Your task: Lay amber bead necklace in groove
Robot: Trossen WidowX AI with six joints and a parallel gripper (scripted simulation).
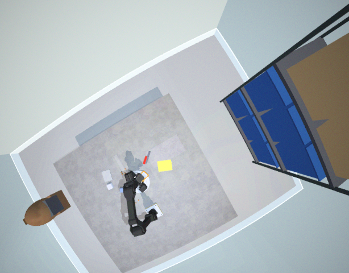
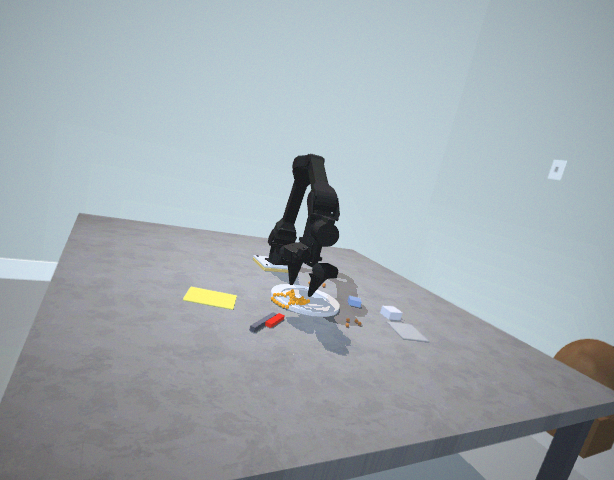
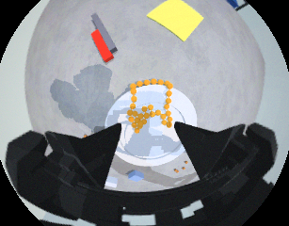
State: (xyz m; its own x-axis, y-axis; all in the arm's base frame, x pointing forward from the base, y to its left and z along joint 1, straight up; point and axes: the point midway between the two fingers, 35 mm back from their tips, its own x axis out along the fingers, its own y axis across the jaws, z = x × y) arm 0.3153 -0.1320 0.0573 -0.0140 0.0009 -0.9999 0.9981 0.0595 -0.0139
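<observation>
Now: the round white bead board 4 cm to the left of my gripper tip, 3 cm below it and 2 cm behind it. Also, from my gripper tip: yellow sheet: 23 cm to the right, 6 cm behind, 4 cm below; then blue block: 21 cm to the left, 3 cm below, 2 cm ahead; then grey tool: 15 cm to the right, 9 cm ahead, 4 cm below.
</observation>
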